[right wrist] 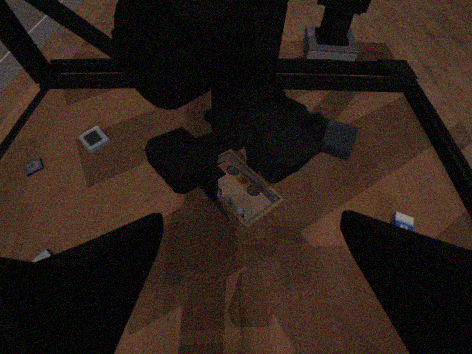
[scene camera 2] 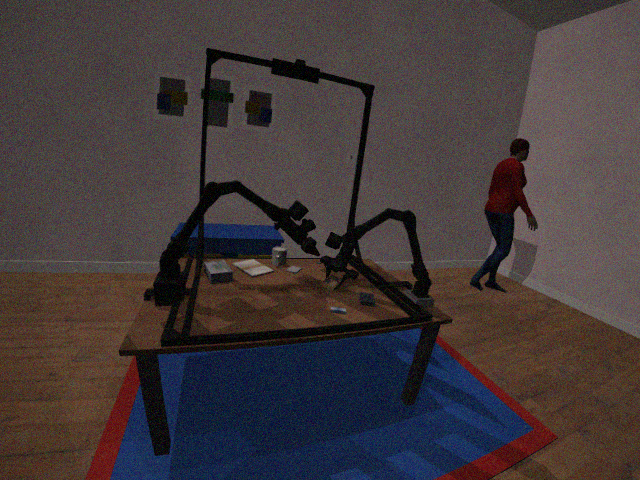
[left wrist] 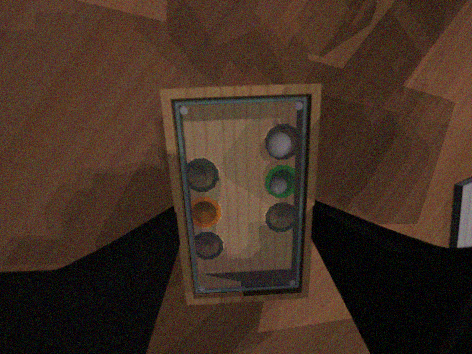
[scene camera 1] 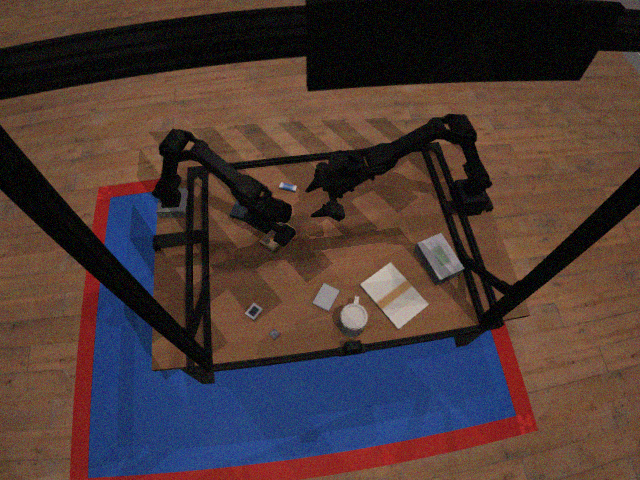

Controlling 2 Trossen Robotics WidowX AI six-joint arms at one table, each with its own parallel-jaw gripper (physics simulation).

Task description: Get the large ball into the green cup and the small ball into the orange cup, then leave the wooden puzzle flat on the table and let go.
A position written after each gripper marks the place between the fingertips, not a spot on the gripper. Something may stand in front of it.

Note:
The left gripper [scene camera 1: 276, 238] grips a wooden puzzle [left wrist: 243, 159]. The right gripper [scene camera 1: 308, 203] is open, holding nothing.
The wooden puzzle shows as well in the right wrist view [right wrist: 246, 200]. The left gripper also shows in the right wrist view [right wrist: 233, 186] and in the left wrist view [left wrist: 243, 209]. The right gripper also shows in the right wrist view [right wrist: 252, 220].

